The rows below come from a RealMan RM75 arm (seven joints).
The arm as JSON. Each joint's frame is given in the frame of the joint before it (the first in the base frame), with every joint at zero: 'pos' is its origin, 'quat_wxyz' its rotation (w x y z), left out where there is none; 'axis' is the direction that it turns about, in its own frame. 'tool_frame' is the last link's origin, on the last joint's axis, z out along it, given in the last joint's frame.
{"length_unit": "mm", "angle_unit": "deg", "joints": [
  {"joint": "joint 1", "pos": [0.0, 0.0, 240.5], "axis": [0.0, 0.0, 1.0]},
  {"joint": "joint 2", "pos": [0.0, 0.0, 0.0], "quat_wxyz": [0.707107, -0.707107, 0.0, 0.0], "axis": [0.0, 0.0, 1.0]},
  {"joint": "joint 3", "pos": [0.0, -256.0, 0.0], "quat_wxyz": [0.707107, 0.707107, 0.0, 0.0], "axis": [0.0, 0.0, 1.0]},
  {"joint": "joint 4", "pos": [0.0, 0.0, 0.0], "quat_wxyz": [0.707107, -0.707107, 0.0, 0.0], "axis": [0.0, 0.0, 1.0]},
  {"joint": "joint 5", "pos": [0.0, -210.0, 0.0], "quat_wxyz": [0.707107, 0.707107, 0.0, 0.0], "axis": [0.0, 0.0, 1.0]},
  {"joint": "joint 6", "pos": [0.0, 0.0, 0.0], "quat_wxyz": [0.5, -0.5, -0.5, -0.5], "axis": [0.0, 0.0, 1.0]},
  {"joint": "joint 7", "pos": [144.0, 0.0, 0.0], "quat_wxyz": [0.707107, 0.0, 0.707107, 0.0], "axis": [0.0, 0.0, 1.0]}
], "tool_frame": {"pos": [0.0, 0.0, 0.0], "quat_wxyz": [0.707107, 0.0, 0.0, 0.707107]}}
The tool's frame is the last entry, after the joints.
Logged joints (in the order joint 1, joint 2, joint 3, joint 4, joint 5, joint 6, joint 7), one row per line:
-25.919, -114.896, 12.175, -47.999, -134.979, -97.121, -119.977
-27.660, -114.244, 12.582, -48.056, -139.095, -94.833, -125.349
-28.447, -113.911, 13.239, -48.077, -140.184, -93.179, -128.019
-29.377, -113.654, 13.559, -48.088, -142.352, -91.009, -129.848
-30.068, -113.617, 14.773, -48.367, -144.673, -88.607, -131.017
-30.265, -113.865, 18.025, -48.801, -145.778, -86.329, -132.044
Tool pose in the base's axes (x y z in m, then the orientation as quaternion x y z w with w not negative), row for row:
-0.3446, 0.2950, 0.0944, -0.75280, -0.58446, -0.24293, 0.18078
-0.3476, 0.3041, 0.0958, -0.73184, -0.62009, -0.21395, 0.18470
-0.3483, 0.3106, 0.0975, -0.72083, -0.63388, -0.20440, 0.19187
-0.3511, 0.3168, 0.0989, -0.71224, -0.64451, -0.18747, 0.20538
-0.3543, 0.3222, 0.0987, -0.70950, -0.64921, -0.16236, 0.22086
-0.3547, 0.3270, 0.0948, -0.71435, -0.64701, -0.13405, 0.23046
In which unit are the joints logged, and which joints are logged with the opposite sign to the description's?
The joints are logged in degrees. Opposite sign: joint 4, joint 5, joint 6.
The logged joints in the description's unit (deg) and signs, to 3 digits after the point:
-25.919, -114.896, 12.175, 47.999, 134.979, 97.121, -119.977
-27.660, -114.244, 12.582, 48.056, 139.095, 94.833, -125.349
-28.447, -113.911, 13.239, 48.077, 140.184, 93.179, -128.019
-29.377, -113.654, 13.559, 48.088, 142.352, 91.009, -129.848
-30.068, -113.617, 14.773, 48.367, 144.673, 88.607, -131.017
-30.265, -113.865, 18.025, 48.801, 145.778, 86.329, -132.044

